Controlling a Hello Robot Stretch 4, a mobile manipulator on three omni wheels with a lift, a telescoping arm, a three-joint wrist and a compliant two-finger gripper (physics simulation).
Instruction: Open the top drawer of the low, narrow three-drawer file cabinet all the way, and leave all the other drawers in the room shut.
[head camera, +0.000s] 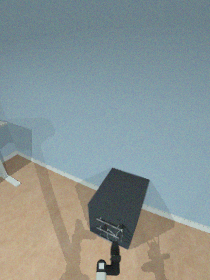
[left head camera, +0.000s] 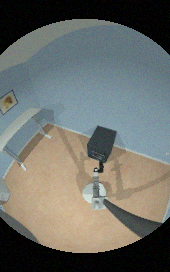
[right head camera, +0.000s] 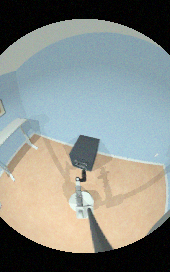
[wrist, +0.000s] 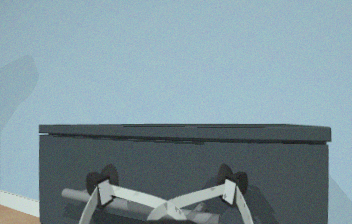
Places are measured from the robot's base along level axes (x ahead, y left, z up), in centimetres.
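Pixels of known places: gripper, between the fingertips: (head camera: 114, 224) (left head camera: 99, 152) (right head camera: 82, 161) (wrist: 166, 178).
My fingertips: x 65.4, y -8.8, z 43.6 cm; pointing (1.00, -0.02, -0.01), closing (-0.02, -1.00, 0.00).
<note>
Ahead of a thing's pixels: the offset from my fingertips to its top centre. "spot": to the spot under its first point. Level surfaces: height alone.
The dark grey file cabinet {dy -7.9, dx +28.5, dz +5.7 cm} (head camera: 120, 197) (left head camera: 104, 138) (right head camera: 85, 148) stands against the blue wall. The top drawer's front {dy +2.7, dx +5.2, dz +3.9 cm} (wrist: 167, 162) fills the lower part of the wrist view and looks shut. Its grey bar handle {spot: dy +3.9, dx +0.7, dz -3.3 cm} (wrist: 132, 205) slants down to the right, partly covered by my gripper's pale finger strips. My gripper (wrist: 166, 178) (head camera: 114, 227) is open, with its fingertips spread in front of the drawer front. The left fingertip is above the left part of the handle; the right one is right of its right end. Contact cannot be told. The lower drawers are hidden in the wrist view.
The blue wall (head camera: 110, 90) rises behind the cabinet. A white table {dz +48.6 cm} (left head camera: 20, 125) (right head camera: 11, 131) stands to the left. My base (left head camera: 94, 192) (right head camera: 81, 201) is on the tan floor {dz -46.3 cm} (left head camera: 55, 210) in front of the cabinet.
</note>
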